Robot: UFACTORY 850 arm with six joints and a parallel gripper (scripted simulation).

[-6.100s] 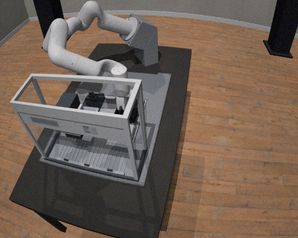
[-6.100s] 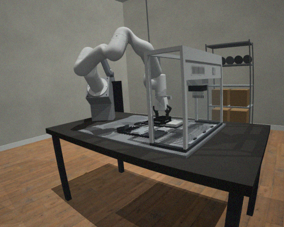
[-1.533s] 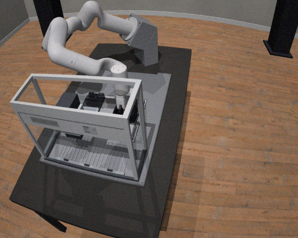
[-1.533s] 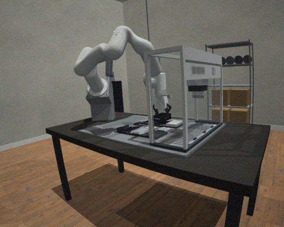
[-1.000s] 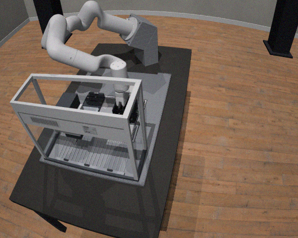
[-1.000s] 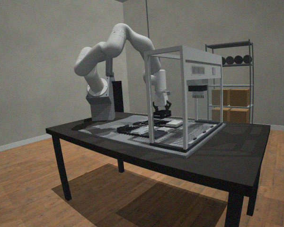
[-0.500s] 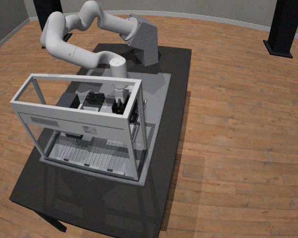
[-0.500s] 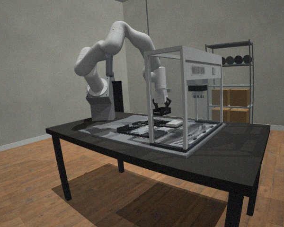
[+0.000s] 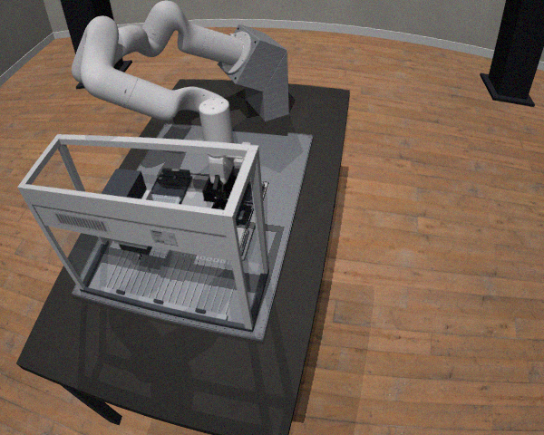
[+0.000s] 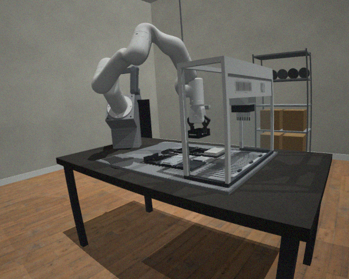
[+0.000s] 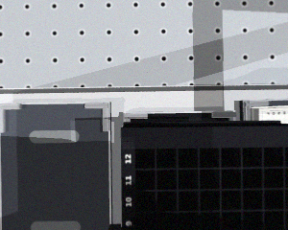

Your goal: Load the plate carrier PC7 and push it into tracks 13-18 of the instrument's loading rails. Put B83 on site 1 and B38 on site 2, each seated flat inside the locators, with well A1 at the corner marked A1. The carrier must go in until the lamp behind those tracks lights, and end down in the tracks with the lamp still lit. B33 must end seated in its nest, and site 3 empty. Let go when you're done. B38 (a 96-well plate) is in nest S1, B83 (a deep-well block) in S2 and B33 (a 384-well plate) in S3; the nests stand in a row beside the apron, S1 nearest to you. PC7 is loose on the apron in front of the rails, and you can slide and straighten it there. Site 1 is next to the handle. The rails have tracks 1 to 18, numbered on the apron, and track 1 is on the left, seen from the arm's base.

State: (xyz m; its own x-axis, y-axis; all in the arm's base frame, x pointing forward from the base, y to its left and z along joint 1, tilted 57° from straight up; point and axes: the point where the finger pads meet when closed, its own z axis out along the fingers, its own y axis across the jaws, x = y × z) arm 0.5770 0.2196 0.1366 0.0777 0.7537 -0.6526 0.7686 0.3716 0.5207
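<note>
Right now my hand is 2 cm past the dark plate carrier PC7, 25 cm to the left of it and 12 cm above it. Also, from my hand: white plate b38: 1 cm behind, 25 cm to the right, 12 cm below; post: 17 cm ahead, 42 cm to the right, 11 cm above; black deep-well block B83: 1 cm below.
</note>
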